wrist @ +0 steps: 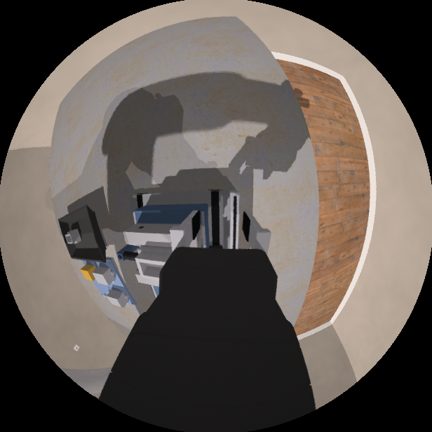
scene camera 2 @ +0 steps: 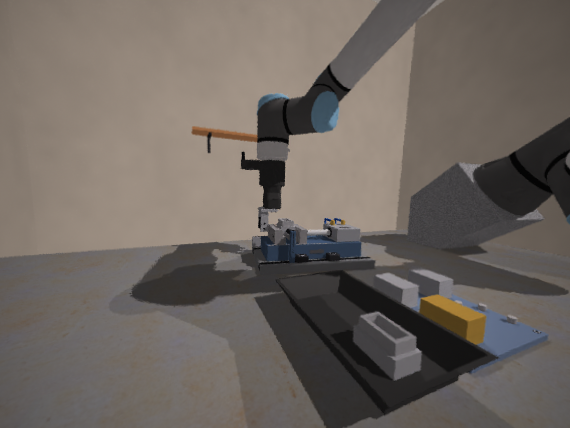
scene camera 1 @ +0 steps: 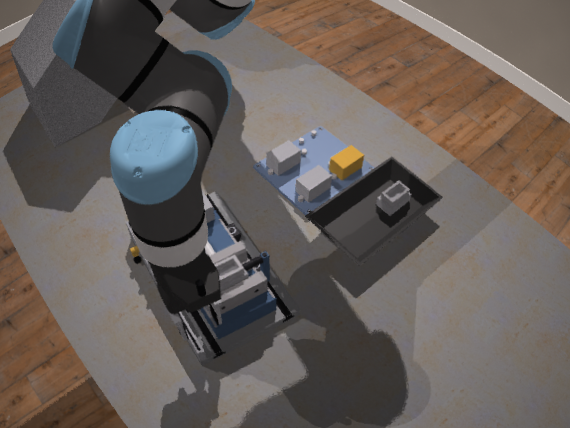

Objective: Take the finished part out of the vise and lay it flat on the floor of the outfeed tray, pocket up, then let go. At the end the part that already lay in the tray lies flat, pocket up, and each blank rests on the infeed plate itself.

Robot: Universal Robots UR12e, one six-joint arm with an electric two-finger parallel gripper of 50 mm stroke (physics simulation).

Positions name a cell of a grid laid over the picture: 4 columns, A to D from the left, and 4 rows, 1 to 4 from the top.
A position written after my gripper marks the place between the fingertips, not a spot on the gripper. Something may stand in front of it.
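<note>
There is a yellow block (scene camera 2: D4), and scene camera 1 shows me the yellow block (scene camera 1: C2) too. I also see a blue vise (scene camera 1: B3), with the blue vise (wrist: B2) again in the wrist view and the blue vise (scene camera 2: C3) in scene camera 2. As for my gripper (scene camera 2: B3), the wrist view shows my gripper (wrist: C3), and scene camera 1 shows my gripper (scene camera 1: B4).
</note>
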